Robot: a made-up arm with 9 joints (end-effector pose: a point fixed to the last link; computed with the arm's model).
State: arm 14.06 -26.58 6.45 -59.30 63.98 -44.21 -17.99 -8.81 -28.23
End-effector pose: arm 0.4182 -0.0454 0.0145 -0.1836 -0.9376 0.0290 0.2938
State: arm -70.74 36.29 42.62 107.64 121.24 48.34 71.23 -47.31 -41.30
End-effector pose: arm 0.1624 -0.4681 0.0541 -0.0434 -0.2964 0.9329 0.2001
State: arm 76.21 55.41 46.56 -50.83 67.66 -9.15 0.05 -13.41 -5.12
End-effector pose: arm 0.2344 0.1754 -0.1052 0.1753 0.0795 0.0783 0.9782
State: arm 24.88 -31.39 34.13 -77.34 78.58 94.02 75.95 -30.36 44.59
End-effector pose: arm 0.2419 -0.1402 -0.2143 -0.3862 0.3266 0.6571 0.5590
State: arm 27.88 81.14 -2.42 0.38 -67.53 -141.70 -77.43 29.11 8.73
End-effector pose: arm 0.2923 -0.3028 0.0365 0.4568 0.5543 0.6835 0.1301
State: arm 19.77 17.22 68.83 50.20 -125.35 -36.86 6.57 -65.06 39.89
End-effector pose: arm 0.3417 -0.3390 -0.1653 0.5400 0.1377 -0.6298 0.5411
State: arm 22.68 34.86 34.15 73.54 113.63 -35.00 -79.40 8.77 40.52
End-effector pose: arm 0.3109 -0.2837 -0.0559 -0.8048 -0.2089 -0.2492 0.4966
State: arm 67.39 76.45 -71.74 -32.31 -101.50 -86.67 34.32 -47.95 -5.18
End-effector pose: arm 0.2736 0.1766 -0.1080 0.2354 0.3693 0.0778 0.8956
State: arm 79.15 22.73 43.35 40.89 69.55 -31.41 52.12 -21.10 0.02
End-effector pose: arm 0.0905 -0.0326 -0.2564 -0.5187 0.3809 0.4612 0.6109
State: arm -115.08 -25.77 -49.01 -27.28 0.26 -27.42 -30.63 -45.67 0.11
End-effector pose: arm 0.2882 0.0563 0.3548 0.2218 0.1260 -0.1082 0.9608
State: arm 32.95 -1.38 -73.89 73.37 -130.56 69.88 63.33 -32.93 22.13
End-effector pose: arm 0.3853 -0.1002 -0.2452 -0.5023 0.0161 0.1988 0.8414
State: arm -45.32 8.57 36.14 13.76 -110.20 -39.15 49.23 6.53 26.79
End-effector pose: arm 0.3168 -0.2555 0.3403 -0.2323 -0.6703 -0.2259 0.6676
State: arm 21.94 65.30 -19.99 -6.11 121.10 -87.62 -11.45 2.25 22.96
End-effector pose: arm 0.3072 -0.0830 -0.0892 -0.3428 -0.6799 0.4021 0.5084
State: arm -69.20 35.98 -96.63 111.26 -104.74 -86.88 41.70 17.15 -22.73
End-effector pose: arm 0.2243 -0.2165 0.0688 -0.1434 0.6178 -0.6722 0.3821
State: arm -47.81 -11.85 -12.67 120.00 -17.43 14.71 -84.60 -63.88 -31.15
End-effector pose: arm 0.0901 -0.1096 0.2932 0.4007 0.0411 0.4256 0.8103
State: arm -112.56 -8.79 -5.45 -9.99 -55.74 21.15 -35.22 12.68 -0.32
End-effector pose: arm 0.1264 0.0354 0.3827 0.2323 -0.2405 0.1016 0.9370
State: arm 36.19 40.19 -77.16 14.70 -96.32 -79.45 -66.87 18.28 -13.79
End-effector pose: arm 0.1989 -0.2527 0.0698 0.6331 -0.5386 -0.5517 0.0687
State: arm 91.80 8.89 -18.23 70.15 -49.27 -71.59 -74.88 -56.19 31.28
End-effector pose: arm 0.1718 -0.0643 -0.2055 -0.5467 0.5027 0.5579 0.3704
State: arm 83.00 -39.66 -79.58 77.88 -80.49 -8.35 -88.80 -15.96 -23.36
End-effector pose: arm 0.0871 -0.0801 -0.0527 -0.8442 0.4723 0.1055 0.2305
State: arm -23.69 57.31 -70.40 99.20 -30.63 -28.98 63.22 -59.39 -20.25
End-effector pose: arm 0.3290 -0.0784 0.0148 -0.1977 -0.4013 0.1516 0.8814
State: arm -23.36 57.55 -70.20 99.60 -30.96 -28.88 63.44 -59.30 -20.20
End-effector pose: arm 0.3307 -0.0784 0.0144 -0.1986 -0.4050 0.1498 0.8798
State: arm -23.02 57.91 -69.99 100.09 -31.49 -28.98 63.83 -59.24 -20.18
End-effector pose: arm 0.3341 -0.0785 0.0146 -0.2008 -0.4106 0.1453 0.8775
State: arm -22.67 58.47 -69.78 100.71 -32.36 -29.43 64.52 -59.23 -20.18
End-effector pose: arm 0.3403 -0.0792 0.0158 -0.2053 -0.4195 0.1365 0.8737
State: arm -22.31 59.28 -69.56 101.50 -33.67 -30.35 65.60 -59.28 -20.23
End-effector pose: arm 0.3501 -0.0806 0.0187 -0.2125 -0.4325 0.1218 0.8677
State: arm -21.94 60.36 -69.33 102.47 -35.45 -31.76 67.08 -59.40 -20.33
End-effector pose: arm 0.3635 -0.0832 0.0235 -0.2226 -0.4495 0.1007 0.8592
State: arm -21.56 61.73 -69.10 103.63 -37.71 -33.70 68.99 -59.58 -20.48
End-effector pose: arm 0.3804 -0.0874 0.0308 -0.2357 -0.4703 0.0731 0.8473
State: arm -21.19 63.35 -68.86 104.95 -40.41 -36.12 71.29 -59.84 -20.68
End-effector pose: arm 0.3999 -0.0938 0.0410 -0.2516 -0.4938 0.0391 0.8315
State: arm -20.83 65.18 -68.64 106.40 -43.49 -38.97 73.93 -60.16 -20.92
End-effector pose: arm 0.4207 -0.1028 0.0543 -0.2697 -0.5189 -0.0001 0.8112
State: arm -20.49 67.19 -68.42 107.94 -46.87 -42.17 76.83 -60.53 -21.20
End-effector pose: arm 0.4416 -0.1146 0.0708 -0.2890 -0.5443 -0.0437 0.7863
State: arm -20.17 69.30 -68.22 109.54 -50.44 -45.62 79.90 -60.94 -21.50
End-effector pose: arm 0.4609 -0.1289 0.0901 -0.3086 -0.5688 -0.0900 0.7571
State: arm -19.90 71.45 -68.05 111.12 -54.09 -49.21 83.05 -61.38 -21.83
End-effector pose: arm 0.4773 -0.1453 0.1116 -0.3275 -0.5913 -0.1372 0.7240
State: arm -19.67 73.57 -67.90 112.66 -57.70 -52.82 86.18 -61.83 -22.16
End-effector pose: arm 0.4899 -0.1629 0.1345 -0.3448 -0.6112 -0.1836 0.6883
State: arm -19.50 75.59 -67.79 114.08 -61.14 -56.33 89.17 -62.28 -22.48
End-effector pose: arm 0.4982 -0.1806 0.1574 -0.3598 -0.6278 -0.2273 0.6518
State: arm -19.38 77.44 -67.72 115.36 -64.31 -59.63 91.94 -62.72 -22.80
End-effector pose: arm 0.5025 -0.1974 0.1794 -0.3718 -0.6412 -0.2672 0.6158
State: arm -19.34 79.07 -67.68 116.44 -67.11 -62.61 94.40 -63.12 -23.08
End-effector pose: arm 0.5035 -0.2125 0.1994 -0.3811 -0.6516 -0.3017 0.5824
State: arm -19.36 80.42 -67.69 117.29 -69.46 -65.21 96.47 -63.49 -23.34
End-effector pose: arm 0.5022 -0.2251 0.2167 -0.3874 -0.6594 -0.3305 0.5531
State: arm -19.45 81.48 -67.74 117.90 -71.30 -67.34 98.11 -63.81 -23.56
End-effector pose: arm 0.4998 -0.2349 0.2307 -0.3913 -0.6650 -0.3528 0.5294
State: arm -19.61 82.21 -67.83 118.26 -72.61 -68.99 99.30 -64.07 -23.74
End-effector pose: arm 0.4972 -0.2418 0.2414 -0.3932 -0.6690 -0.3688 0.5117
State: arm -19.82 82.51 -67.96 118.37 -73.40 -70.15 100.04 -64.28 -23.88
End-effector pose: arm 0.4947 -0.2458 0.2491 -0.3930 -0.6723 -0.3789 0.5000
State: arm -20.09 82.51 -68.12 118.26 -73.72 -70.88 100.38 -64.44 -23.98
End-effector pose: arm 0.4930 -0.2474 0.2540 -0.3916 -0.6747 -0.3839 0.4941
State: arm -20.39 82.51 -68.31 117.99 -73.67 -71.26 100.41 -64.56 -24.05
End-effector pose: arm 0.4927 -0.2474 0.2559 -0.3905 -0.6751 -0.3844 0.4939
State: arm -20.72 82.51 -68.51 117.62 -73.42 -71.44 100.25 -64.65 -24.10
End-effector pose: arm 0.4933 -0.2465 0.2560 -0.3896 -0.6746 -0.3823 0.4970
